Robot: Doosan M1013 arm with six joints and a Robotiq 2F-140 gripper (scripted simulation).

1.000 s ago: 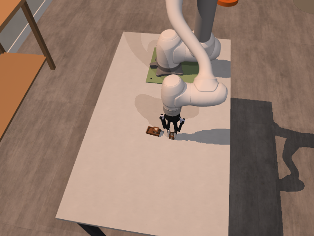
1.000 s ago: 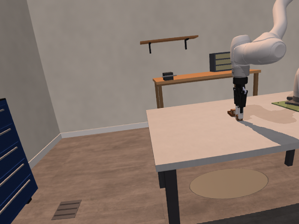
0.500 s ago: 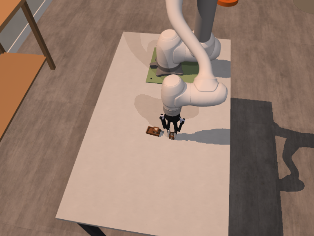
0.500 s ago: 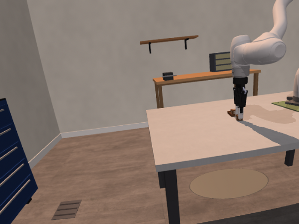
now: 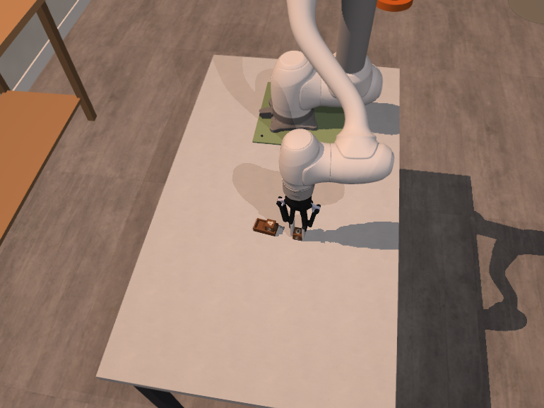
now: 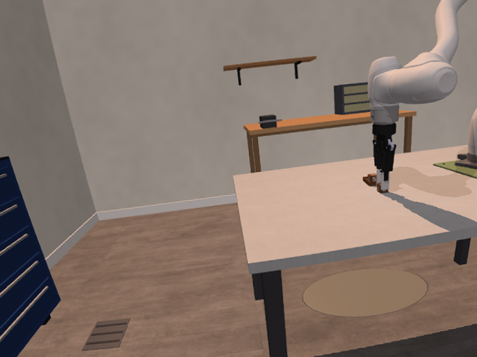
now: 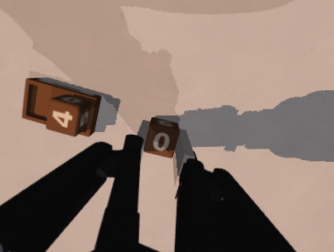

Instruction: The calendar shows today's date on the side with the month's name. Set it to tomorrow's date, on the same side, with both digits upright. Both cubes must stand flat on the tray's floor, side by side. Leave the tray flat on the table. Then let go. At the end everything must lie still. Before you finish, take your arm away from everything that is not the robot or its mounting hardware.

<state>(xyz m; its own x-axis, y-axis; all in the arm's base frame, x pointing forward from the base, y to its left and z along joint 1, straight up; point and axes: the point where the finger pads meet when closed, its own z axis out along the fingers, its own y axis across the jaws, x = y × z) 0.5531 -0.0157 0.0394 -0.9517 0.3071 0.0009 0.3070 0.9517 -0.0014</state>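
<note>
Right now my hand is 3 cm above the brown digit cube. The rest, counted from my hand: tray: 10 cm to the right, 4 cm below, 4 cm behind.
</note>
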